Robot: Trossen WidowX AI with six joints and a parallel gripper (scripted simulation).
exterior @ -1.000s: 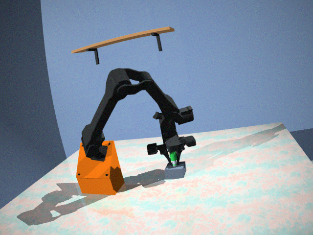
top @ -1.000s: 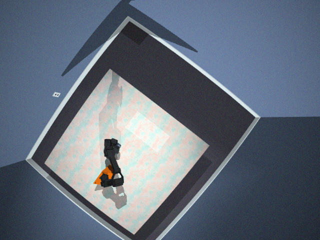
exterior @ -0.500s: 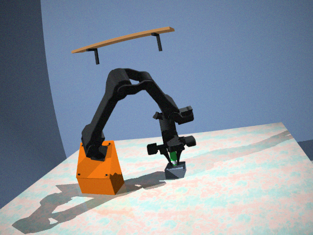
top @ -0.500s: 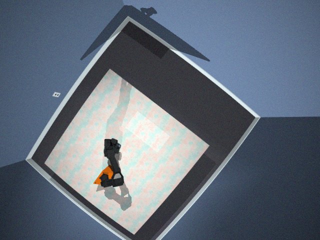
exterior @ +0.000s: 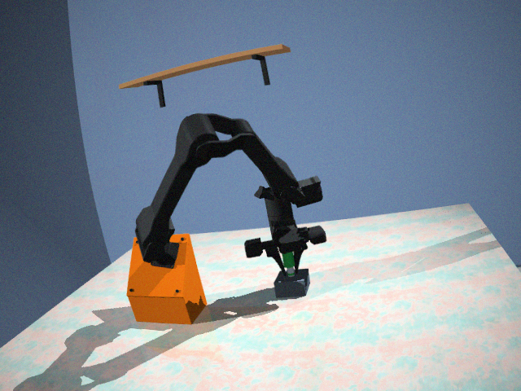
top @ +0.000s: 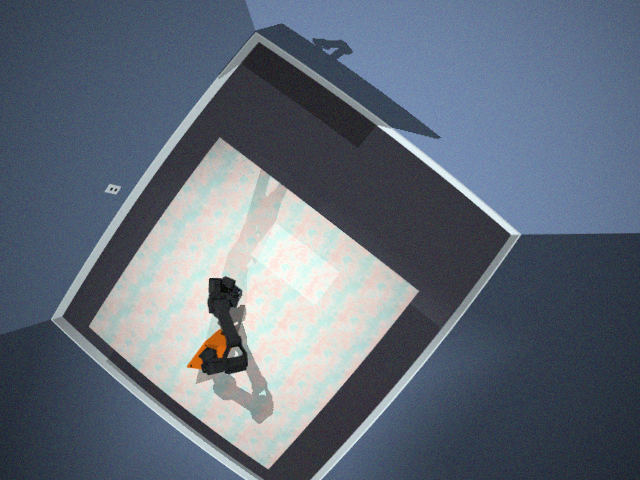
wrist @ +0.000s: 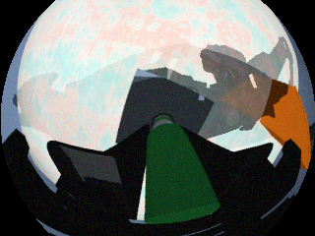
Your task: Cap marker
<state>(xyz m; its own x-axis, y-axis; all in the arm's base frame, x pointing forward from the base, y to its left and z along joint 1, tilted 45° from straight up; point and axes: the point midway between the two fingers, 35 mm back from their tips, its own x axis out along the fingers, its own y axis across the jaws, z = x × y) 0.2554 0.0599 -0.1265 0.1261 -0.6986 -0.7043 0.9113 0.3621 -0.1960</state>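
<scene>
Now: the green cap 5 cm above my gripper tip. The rest, counted from my gripper tip: grey holder block (2 cm below, 1 cm to the right).
</scene>
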